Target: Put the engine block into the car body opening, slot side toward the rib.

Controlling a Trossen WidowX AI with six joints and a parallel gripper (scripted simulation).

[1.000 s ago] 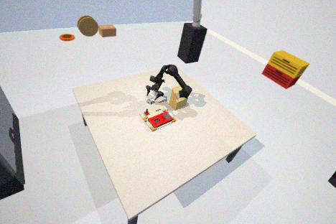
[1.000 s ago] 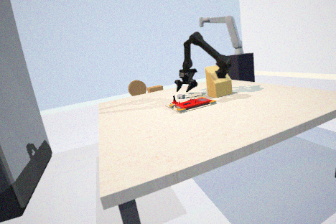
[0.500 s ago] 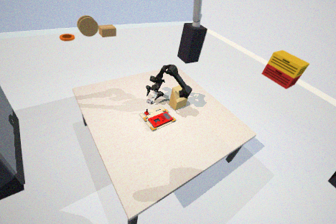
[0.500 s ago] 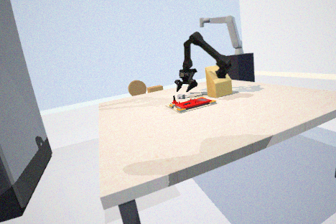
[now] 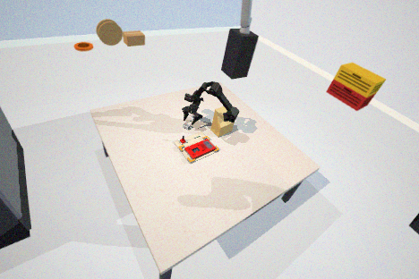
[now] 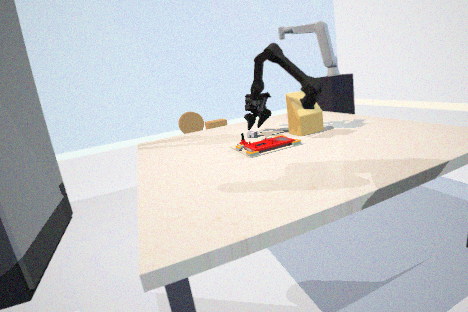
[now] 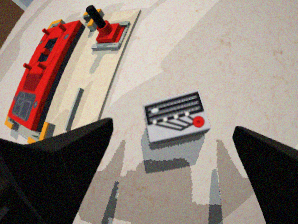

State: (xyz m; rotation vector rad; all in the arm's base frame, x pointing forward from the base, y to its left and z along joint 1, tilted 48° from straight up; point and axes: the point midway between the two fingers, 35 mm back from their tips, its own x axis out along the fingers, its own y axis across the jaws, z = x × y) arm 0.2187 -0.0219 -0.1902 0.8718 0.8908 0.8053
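The engine block is 2 cm ahead of my gripper tip, 1 cm to the left of it and 3 cm below it.
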